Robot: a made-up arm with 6 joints. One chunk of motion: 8 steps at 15 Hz.
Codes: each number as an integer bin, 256 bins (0 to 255) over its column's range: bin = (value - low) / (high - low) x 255, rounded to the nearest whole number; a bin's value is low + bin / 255 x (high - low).
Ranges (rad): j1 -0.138..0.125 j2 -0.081..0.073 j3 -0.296..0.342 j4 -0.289..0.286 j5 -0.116..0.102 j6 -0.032..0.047
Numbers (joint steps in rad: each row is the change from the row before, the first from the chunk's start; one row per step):
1: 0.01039 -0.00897 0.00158 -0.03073 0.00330 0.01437
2: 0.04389 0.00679 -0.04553 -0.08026 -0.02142 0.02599
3: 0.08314 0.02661 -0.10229 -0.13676 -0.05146 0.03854
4: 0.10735 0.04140 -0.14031 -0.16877 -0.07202 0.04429
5: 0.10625 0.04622 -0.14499 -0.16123 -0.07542 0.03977
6: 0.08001 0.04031 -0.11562 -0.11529 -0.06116 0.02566
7: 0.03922 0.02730 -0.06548 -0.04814 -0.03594 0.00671
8: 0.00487 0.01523 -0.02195 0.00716 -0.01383 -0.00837
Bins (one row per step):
1: 144 119 119 115 140 150
2: 176 145 100 93 111 187
3: 214 178 77 68 75 228
4: 238 203 62 53 51 246
5: 237 211 60 57 47 232
6: 211 201 72 77 64 186
7: 172 179 92 107 94 125
8: 139 159 110 131 120 76

